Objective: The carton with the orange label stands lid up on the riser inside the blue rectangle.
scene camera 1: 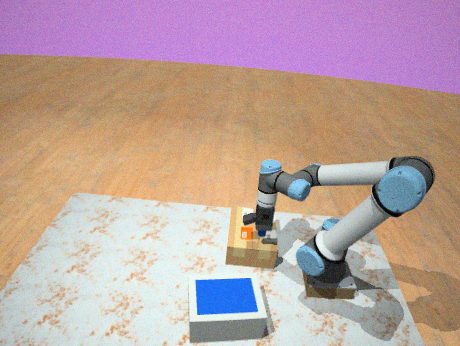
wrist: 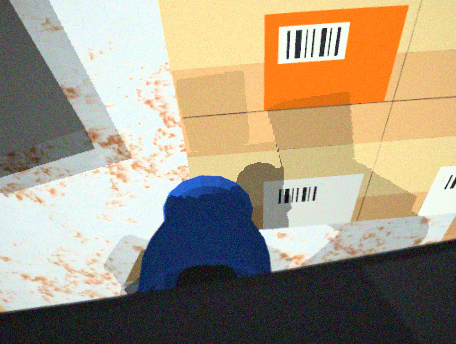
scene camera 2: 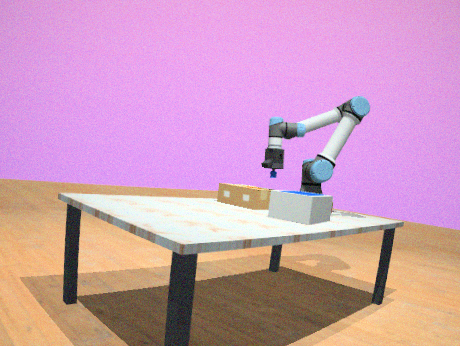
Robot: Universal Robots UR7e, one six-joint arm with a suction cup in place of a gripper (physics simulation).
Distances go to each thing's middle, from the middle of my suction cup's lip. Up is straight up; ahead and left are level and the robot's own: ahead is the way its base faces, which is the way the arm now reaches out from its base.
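Riser (scene camera 1: 216, 302): my suction cup 13 cm short of it, 28 cm to the right of it, 12 cm above it.
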